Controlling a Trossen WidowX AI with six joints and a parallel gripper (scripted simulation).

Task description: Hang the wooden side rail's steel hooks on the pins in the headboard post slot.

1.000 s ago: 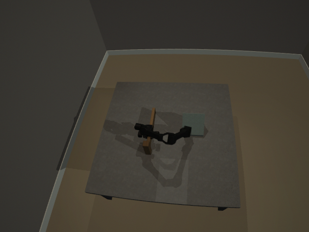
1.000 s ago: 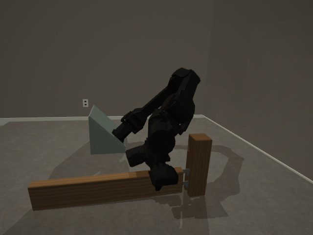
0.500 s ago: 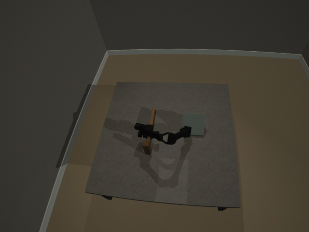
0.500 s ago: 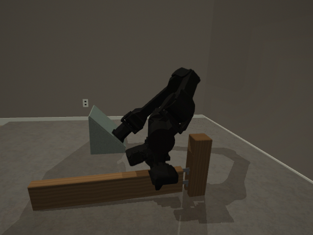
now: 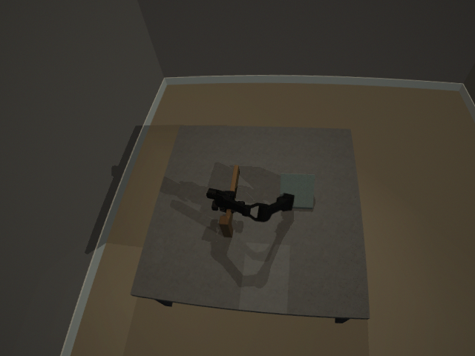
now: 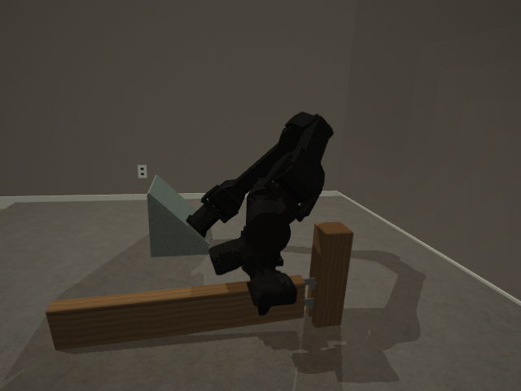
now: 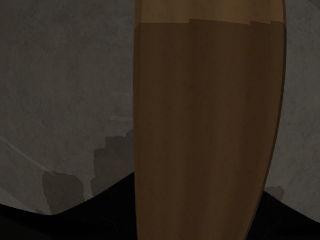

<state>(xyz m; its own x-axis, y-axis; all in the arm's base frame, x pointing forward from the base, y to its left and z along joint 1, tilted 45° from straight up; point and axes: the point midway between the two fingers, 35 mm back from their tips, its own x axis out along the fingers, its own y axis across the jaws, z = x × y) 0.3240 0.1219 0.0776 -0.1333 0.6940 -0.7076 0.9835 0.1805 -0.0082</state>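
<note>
My gripper tip is now 20 mm past the headboard post, 120 mm to the right of it and 50 mm below it.
</note>
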